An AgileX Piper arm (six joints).
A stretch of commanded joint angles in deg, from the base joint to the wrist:
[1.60 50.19 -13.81 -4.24 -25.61 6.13]
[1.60 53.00 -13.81 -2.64 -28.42 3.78]
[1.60 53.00 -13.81 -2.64 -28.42 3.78]
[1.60 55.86 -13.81 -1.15 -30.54 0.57]
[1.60 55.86 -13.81 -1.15 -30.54 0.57]
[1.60 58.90 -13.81 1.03 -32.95 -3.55]
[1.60 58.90 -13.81 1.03 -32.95 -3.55]
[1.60 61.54 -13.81 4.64 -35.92 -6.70]
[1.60 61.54 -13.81 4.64 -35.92 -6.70]
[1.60 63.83 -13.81 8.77 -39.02 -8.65]
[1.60 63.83 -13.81 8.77 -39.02 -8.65]
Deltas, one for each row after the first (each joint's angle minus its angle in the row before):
[0.00 2.81 0.00 1.60 -2.81 -2.35]
[0.00 0.00 0.00 0.00 0.00 0.00]
[0.00 2.86 0.00 1.49 -2.12 -3.21]
[0.00 0.00 0.00 0.00 0.00 0.00]
[0.00 3.04 0.00 2.18 -2.41 -4.12]
[0.00 0.00 0.00 0.00 0.00 0.00]
[0.00 2.64 0.00 3.61 -2.97 -3.15]
[0.00 0.00 0.00 0.00 0.00 0.00]
[0.00 2.29 0.00 4.13 -3.10 -1.95]
[0.00 0.00 0.00 0.00 0.00 0.00]

